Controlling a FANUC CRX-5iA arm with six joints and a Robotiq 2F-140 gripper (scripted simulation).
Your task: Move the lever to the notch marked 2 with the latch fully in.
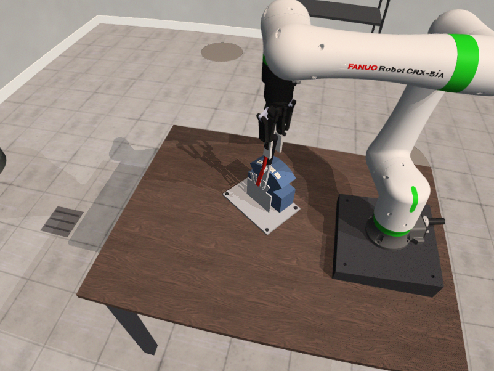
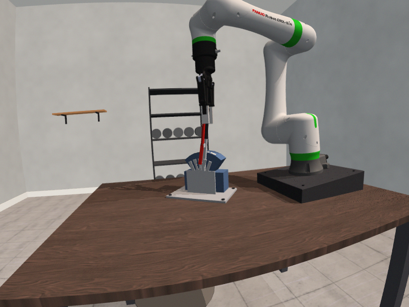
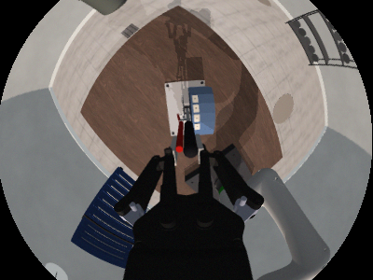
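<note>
Right now the red bar is 110 mm below my hand, 30 mm ahead of it and 10 mm to the right of it.
</note>
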